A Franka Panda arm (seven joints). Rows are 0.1 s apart.
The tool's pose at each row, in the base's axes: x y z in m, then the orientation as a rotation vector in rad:
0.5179 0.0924 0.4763 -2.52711 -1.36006 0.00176
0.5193 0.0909 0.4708 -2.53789 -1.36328 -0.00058
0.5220 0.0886 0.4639 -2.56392 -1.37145 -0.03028
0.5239 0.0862 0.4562 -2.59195 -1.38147 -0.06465
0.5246 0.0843 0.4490 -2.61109 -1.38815 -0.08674
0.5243 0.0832 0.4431 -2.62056 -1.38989 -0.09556
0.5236 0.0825 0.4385 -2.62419 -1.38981 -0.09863
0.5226 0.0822 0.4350 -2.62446 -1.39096 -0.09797
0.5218 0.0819 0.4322 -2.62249 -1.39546 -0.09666
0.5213 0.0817 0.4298 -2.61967 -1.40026 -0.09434
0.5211 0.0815 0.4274 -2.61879 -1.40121 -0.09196
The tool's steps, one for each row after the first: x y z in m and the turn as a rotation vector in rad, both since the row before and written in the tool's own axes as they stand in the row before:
-0.0011 0.0032 0.0048 -0.01056 -0.00363 0.00134
-0.0012 0.0050 0.0058 -0.03347 0.00537 0.00083
-0.0019 0.0043 0.0068 -0.03741 0.00637 -0.00005
-0.0021 0.0027 0.0066 -0.02509 0.00329 0.00015
-0.0019 0.0011 0.0056 -0.01114 0.00075 0.00114
-0.0016 0.0004 0.0044 -0.00389 0.00030 0.00091
-0.0013 -0.0002 0.0034 -0.00041 -0.00079 -0.00058
-0.0011 -0.0002 0.0027 0.00035 -0.00113 -0.00321
-0.0008 0.0000 0.0023 0.00124 -0.00144 -0.00357
-0.0006 0.0002 0.0023 0.00115 -0.00126 -0.00069

